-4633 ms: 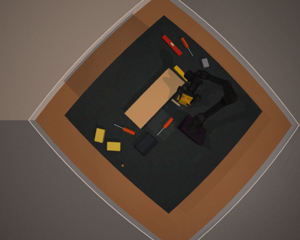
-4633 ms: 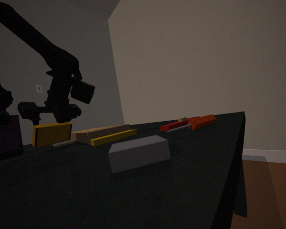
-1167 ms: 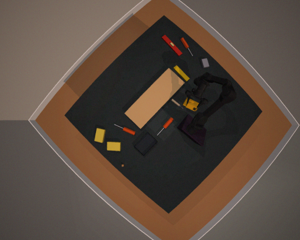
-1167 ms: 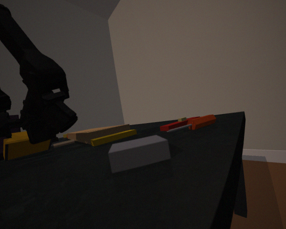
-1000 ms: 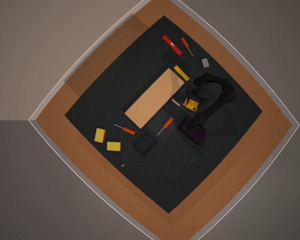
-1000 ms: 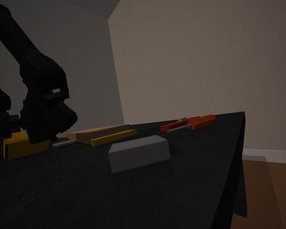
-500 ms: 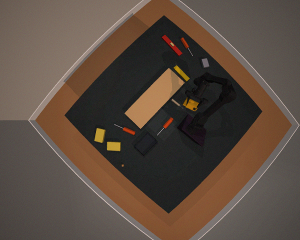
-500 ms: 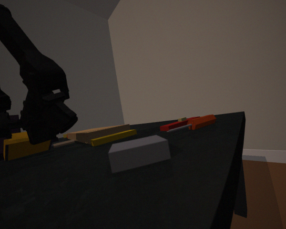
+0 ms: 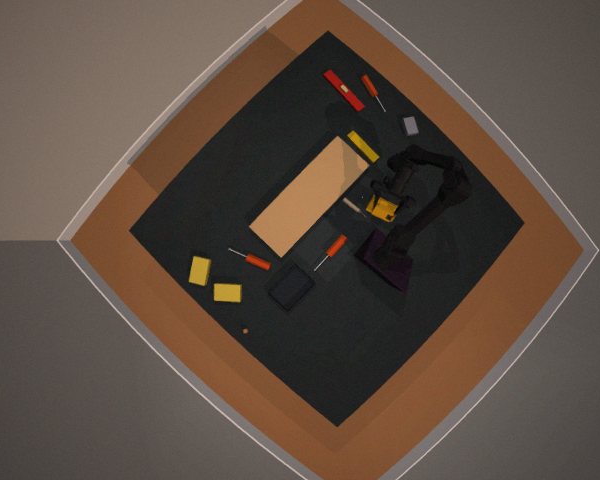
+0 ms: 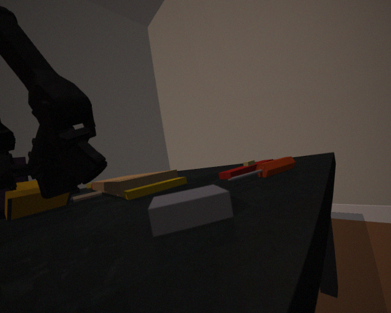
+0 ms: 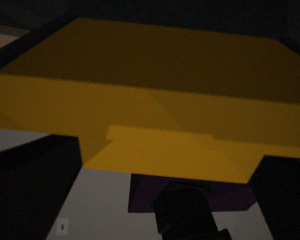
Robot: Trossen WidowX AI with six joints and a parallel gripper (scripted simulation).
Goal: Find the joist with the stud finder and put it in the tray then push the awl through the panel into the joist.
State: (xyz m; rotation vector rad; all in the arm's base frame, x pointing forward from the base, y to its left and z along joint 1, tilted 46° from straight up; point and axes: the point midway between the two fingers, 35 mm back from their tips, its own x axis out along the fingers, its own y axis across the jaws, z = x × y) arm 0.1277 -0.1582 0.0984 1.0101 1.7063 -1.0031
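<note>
Now: gripper tip 10 mm past the yellow stud finder, 10 mm to the left of it and 10 mm above it. From my gripper tip the other things lie so: awl (70 mm ahead, 60 mm to the left, 50 mm below); then stud finder light (30 mm behind, 10 mm above); then yellow bar (250 mm ahead, 150 mm to the right, 50 mm below).
</note>
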